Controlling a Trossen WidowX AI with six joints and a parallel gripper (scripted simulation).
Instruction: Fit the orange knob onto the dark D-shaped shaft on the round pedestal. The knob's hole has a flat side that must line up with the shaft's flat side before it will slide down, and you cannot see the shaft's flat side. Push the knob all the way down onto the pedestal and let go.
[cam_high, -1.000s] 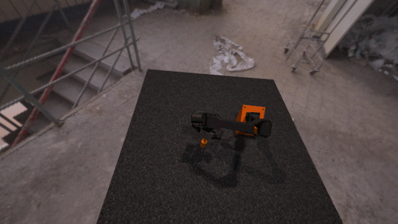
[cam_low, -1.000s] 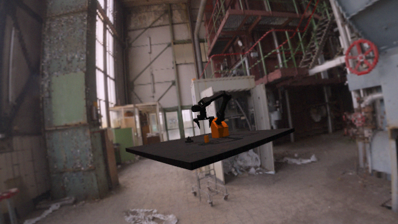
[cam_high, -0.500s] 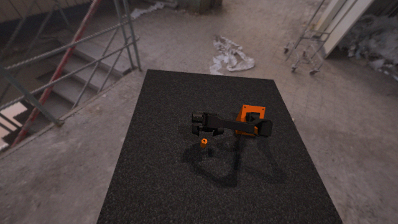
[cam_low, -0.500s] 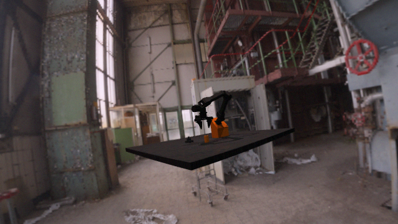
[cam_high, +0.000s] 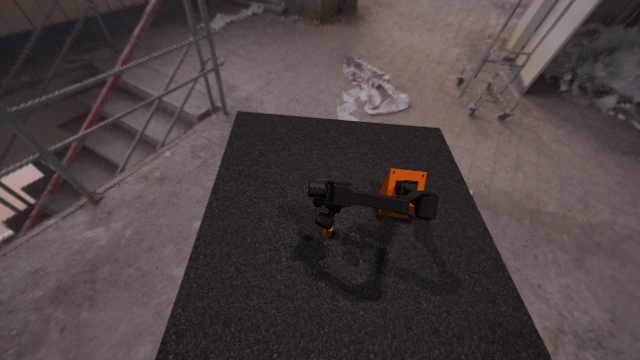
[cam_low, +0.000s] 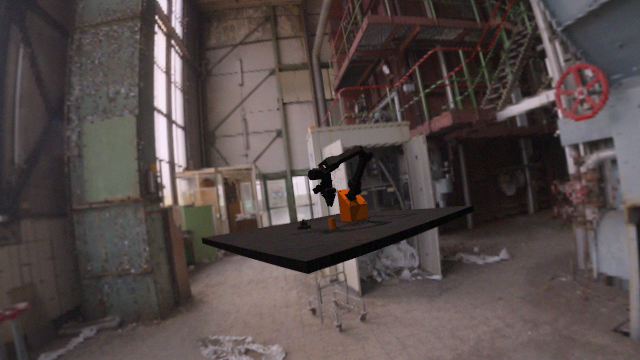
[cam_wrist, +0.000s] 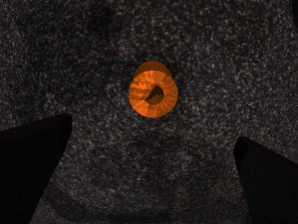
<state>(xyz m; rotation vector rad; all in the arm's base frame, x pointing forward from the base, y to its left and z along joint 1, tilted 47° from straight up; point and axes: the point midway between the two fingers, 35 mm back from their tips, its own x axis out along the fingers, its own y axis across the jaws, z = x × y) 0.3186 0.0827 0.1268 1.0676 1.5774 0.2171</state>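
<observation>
The orange knob lies 100 mm below my gripper tip. The rest, counted from my gripper tip: pedestal: 20 mm ahead, 250 mm to the right, 90 mm below.
</observation>
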